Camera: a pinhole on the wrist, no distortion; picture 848 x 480 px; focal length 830.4 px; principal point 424.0 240.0 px. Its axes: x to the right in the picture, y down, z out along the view. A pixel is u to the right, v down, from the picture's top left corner.
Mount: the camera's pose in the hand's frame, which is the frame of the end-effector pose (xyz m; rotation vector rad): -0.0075 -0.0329 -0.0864 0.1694 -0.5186 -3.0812
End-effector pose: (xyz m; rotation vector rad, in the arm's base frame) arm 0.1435 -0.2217 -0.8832 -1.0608 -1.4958 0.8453
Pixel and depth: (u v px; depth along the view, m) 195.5 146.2 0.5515
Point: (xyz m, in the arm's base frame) -0.2414 -0.0568 -1.1245
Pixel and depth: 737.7 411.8 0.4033
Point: -0.1446 -0.3977 -1.0239
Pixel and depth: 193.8 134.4 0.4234
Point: -0.1308 -0.0972 -1.0630
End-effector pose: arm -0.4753 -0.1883 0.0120 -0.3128 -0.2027 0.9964
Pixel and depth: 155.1 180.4 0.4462
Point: -0.6489 0.0160 0.2789
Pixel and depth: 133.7 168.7 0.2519
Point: -0.5513 -0.0820 0.1308
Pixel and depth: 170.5 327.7 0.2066
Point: -0.5078 -0.1327 0.1210
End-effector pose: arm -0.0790 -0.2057 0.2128 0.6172 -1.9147 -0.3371
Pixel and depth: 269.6 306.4 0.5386
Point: -0.5214 -0.1574 0.1071
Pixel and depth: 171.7 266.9 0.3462
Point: -0.3477 -0.1903 0.1896
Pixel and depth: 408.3 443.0 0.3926
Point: -0.3525 -0.1918 0.0522
